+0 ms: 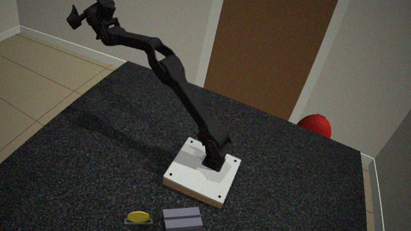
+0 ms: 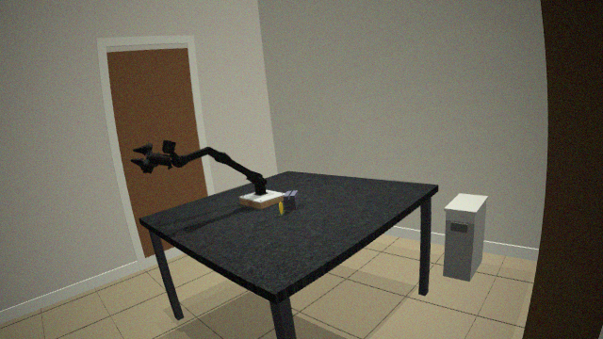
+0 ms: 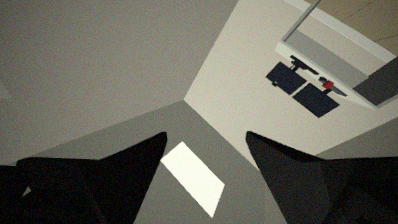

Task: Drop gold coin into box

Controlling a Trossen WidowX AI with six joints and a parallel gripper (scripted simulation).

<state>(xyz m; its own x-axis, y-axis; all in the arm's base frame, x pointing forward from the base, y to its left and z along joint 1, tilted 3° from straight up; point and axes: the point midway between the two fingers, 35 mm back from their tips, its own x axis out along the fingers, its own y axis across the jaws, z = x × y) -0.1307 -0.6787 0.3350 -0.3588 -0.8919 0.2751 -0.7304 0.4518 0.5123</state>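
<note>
My gripper tip is now 44 cm short of the gold coin, 58 cm to the right of it and 38 cm above it.
</note>
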